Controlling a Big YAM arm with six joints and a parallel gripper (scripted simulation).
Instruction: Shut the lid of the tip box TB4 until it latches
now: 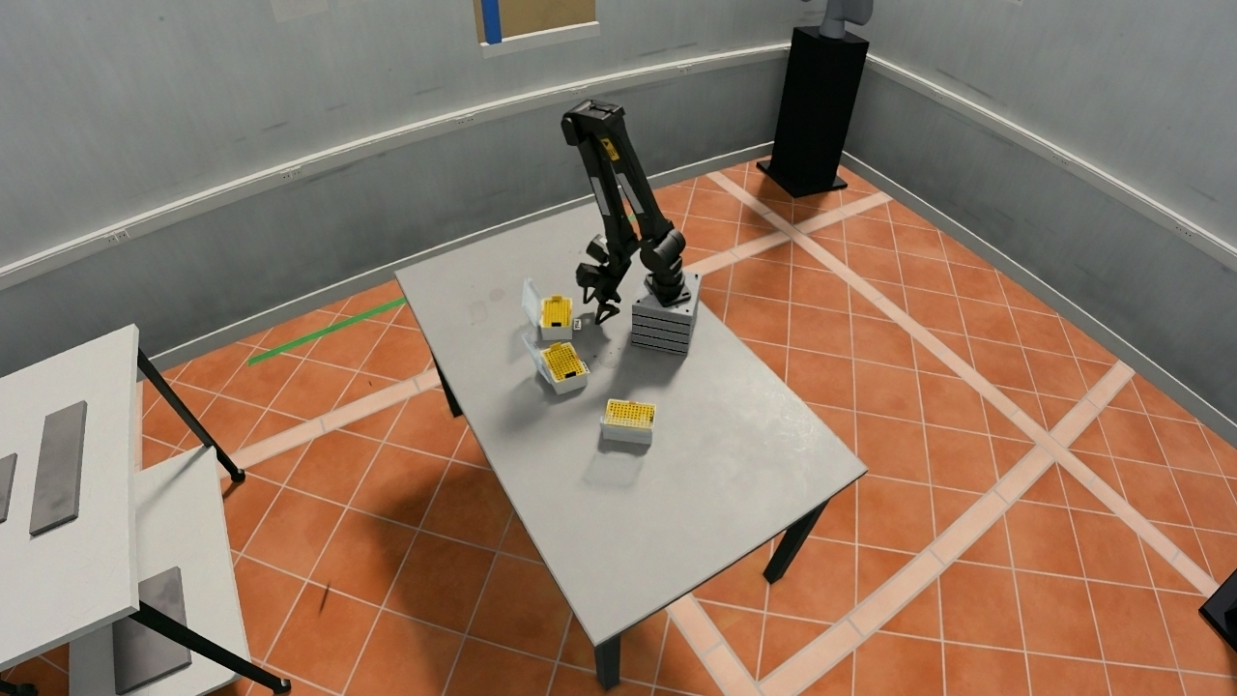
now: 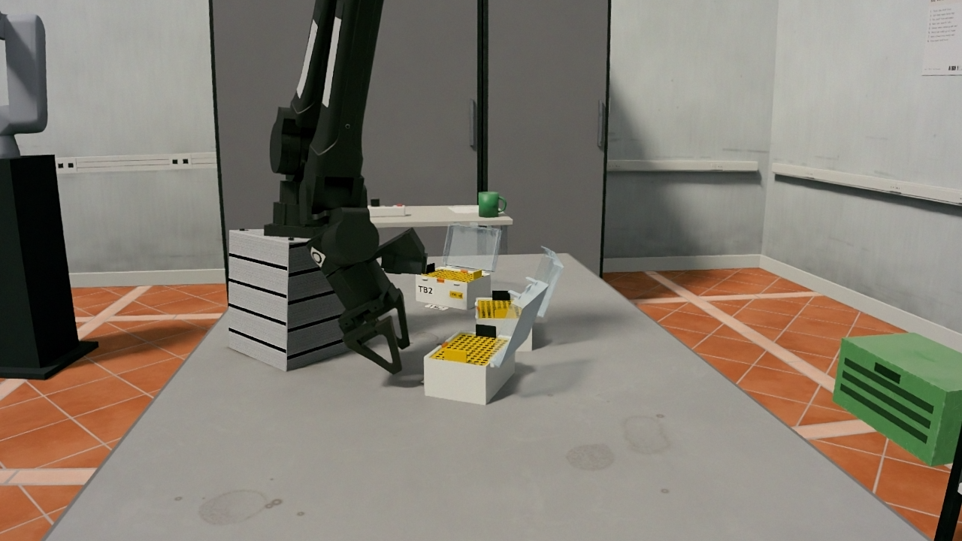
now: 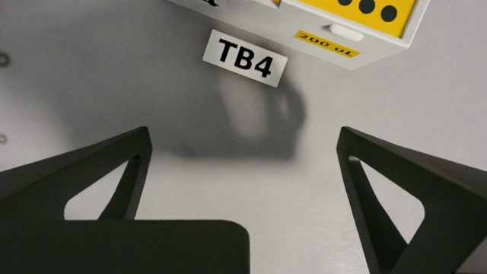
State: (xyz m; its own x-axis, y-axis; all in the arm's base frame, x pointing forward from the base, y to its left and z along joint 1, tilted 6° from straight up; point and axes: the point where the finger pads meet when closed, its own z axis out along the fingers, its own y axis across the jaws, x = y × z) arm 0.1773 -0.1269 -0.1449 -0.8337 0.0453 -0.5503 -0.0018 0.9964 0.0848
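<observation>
Right now the bench tag reading tb4 is 50 mm ahead of my hand and 30 mm below it. The rest, counted from my hand: lid: 210 mm ahead, 170 mm to the left, 60 mm above; then box: 110 mm ahead, 30 mm above, 20 mm to the right.
</observation>
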